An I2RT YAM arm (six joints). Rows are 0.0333 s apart.
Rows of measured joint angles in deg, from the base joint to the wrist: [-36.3, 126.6, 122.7, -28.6, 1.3, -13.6]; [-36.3, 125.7, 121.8, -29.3, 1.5, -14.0]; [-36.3, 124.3, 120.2, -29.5, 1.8, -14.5]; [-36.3, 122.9, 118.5, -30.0, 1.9, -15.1]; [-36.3, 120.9, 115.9, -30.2, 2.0, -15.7]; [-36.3, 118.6, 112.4, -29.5, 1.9, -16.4]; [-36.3, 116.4, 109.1, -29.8, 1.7, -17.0]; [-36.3, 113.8, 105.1, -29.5, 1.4, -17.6]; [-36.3, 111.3, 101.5, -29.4, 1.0, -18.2]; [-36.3, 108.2, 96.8, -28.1, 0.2, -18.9]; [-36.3, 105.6, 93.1, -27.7, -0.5, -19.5]
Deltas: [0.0, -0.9, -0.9, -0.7, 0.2, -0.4]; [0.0, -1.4, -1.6, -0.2, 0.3, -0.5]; [0.0, -1.4, -1.7, -0.5, 0.1, -0.6]; [0.0, -2.0, -2.6, -0.2, 0.1, -0.6]; [0.0, -2.3, -3.5, 0.7, -0.1, -0.7]; [0.0, -2.2, -3.3, -0.3, -0.2, -0.6]; [0.0, -2.6, -4.0, 0.3, -0.3, -0.6]; [0.0, -2.5, -3.6, 0.1, -0.4, -0.6]; [0.0, -3.1, -4.7, 1.3, -0.8, -0.7]; [0.0, -2.6, -3.7, 0.4, -0.7, -0.6]
